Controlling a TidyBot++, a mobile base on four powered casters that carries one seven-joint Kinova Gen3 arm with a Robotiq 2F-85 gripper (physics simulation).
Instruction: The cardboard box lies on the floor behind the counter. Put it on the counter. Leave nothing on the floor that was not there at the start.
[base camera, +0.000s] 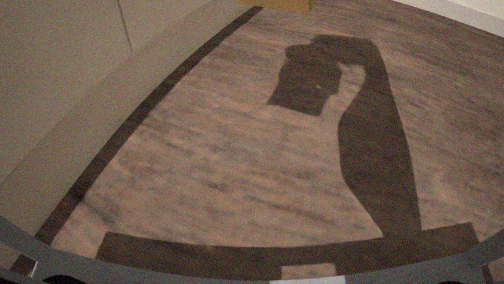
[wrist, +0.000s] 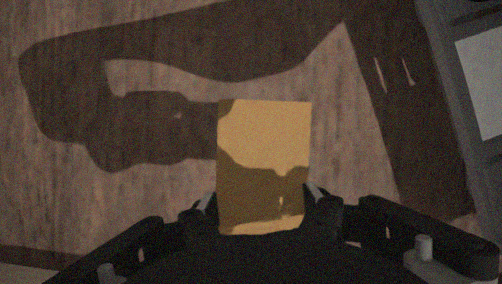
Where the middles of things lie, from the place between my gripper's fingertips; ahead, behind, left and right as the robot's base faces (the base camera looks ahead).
Right now my hand is 2 cm to the left of the cardboard box (wrist: 263, 146), 2 cm above it and 1 cm past it.
